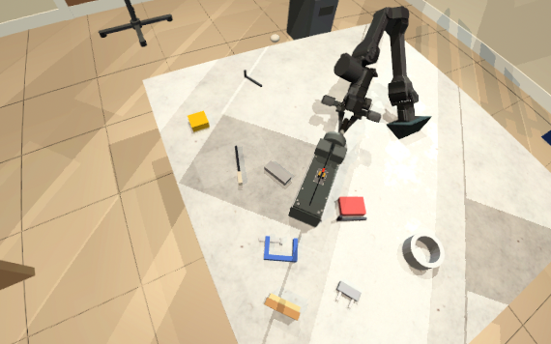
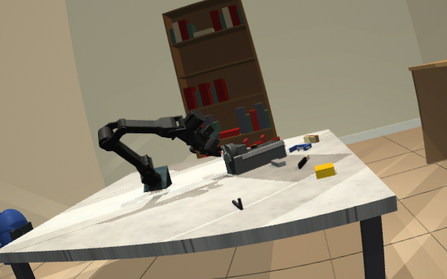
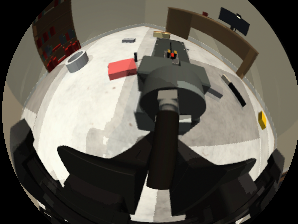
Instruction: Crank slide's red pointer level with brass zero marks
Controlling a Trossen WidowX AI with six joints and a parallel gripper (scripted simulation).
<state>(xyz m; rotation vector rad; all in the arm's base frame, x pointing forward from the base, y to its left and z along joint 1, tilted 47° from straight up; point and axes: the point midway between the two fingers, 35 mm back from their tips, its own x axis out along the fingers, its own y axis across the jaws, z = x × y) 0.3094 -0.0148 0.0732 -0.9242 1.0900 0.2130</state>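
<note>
Now: gripper tip 10 mm past the crank handle, 10 mm to the left of it and 30 mm below it. Also, from my gripper tip: grey block: 220 mm ahead, 20 mm to the right, 80 mm below; red pointer: 130 mm ahead, 80 mm to the left, 10 mm below; red block: 90 mm ahead, 200 mm to the left, 80 mm below.
</note>
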